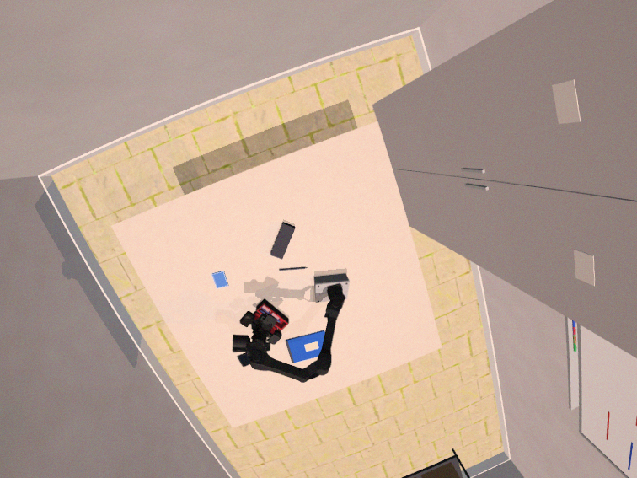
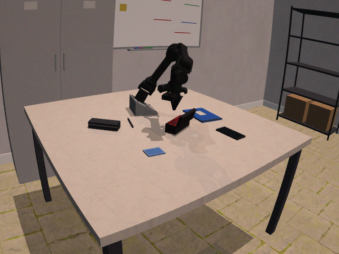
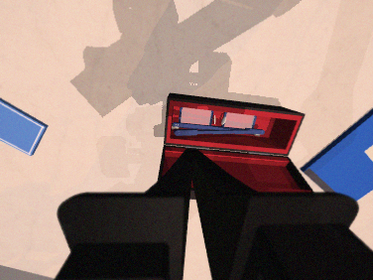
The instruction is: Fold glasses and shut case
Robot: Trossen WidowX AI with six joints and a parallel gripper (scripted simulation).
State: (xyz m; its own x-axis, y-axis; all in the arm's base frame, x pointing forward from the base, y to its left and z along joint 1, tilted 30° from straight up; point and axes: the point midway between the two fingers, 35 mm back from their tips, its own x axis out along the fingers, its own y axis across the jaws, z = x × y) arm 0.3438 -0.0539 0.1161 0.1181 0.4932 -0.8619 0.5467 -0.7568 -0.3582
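Right now my hand is 1 cm past the glasses case, 6 cm to the right of it and 10 cm above it. The rest, counted from my hand: black lid (1 cm ahead, 7 cm to the left, 8 cm below); then small blue card (15 cm ahead, 20 cm to the right, 15 cm below); then black box (19 cm behind, 30 cm to the right, 13 cm below).
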